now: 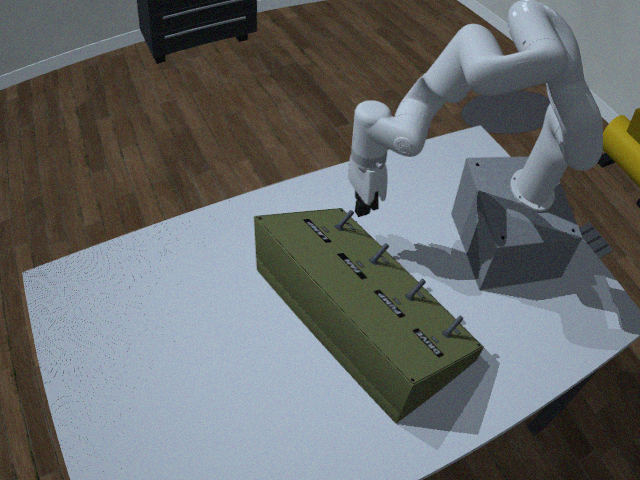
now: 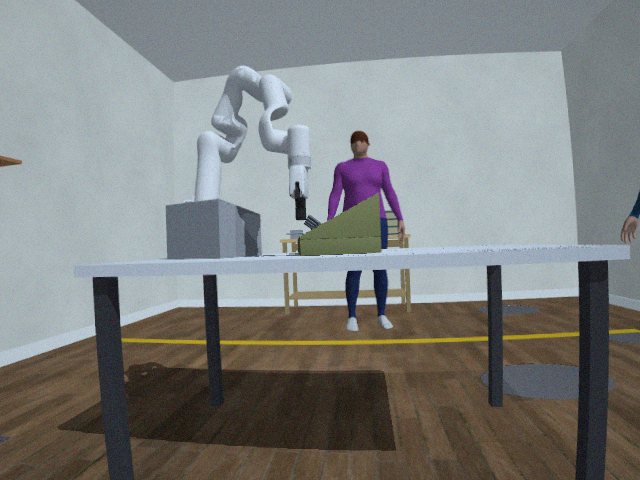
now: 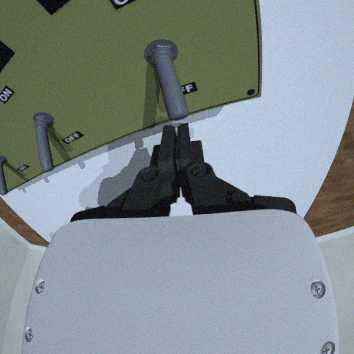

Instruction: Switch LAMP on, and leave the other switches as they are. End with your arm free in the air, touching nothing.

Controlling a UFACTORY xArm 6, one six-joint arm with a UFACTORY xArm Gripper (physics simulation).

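Places are measured from the arm's base along level axes (x ahead, y left, z up), in metres.
Pixels of known places: gripper, fingertip midpoint: (image 1: pixel 362 213) (image 2: pixel 301 220) (image 3: pixel 178 142); arm's base, link origin: (image 1: pixel 532 190) (image 2: pixel 205 209).
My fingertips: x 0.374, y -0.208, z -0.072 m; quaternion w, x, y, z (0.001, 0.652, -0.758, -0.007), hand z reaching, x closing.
Ahead of a thing's pixels: the offset from my fingertips to its top centre.
The LAMP lever {dy -0.006, dx +0.042, dz +0.016 m} (image 1: pixel 344 220) (image 3: pixel 170 85) is a grey toggle at the end of the sloped green switch box (image 1: pixel 330 289) (image 2: pixel 351 227) (image 3: pixel 100 60). It leans toward its OFF mark, toward the box's low edge. The FAN lever {dy +0.113, dx +0.034, dz +0.016 m} (image 1: pixel 379 253) (image 3: pixel 44 144), PUMP lever {dy +0.233, dx +0.026, dz +0.016 m} (image 1: pixel 416 289) and DRIVE lever {dy +0.353, dx +0.018, dz +0.016 m} (image 1: pixel 453 326) lean the same way. My gripper (image 1: pixel 360 212) (image 2: pixel 300 219) (image 3: pixel 178 142) is shut and empty, pointing down. Its tips are at the low-edge side of the LAMP lever, close to the lever's free end; whether they touch it I cannot tell.
The box stands on the white table (image 1: pixel 155 361) (image 2: pixel 465 256). The grey base block (image 1: pixel 527 258) (image 2: pixel 191 232) under my arm stands on the low-edge side of the box. A person in a purple top (image 2: pixel 361 180) stands behind the table. A dark drawer cabinet (image 1: pixel 201 23) stands on the floor beyond.
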